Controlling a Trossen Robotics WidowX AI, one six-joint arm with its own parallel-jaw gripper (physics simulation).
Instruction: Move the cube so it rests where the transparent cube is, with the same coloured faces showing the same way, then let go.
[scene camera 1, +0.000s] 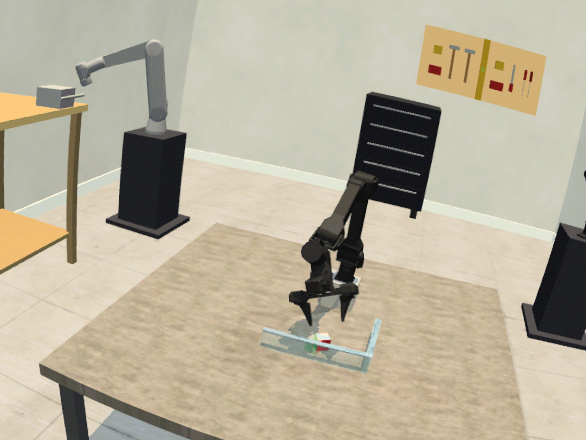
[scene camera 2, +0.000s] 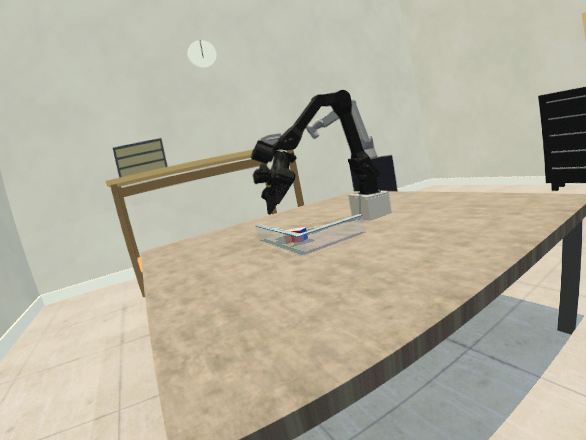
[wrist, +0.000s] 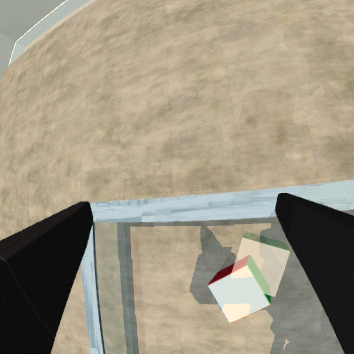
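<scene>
The cube (scene camera 1: 324, 340) (scene camera 2: 301, 234) (wrist: 239, 294) rests on the table, with a white top and red and green sides in the wrist view; a blue side shows in scene camera 2. The transparent cube (scene camera 1: 310, 345) (scene camera 2: 286, 239) (wrist: 272, 260) overlaps it in view, turned differently, with a pale top and a green side along its upper edge in the wrist view. My gripper (scene camera 1: 327, 323) (scene camera 2: 270, 212) (wrist: 185, 206) is open and empty, above the table. In the wrist view both cubes lie below the fingertip line, nearer the right finger. Their lower parts are partly hidden by clear walls in the scene views.
Two low clear walls with pale blue rims (scene camera 1: 345, 349) (scene camera 2: 330, 225) (wrist: 150, 212) meet in an L beside the cubes. In the wrist view, one runs across above them and one down at the left. The arm's pale base block (scene camera 2: 370, 206) stands farther back.
</scene>
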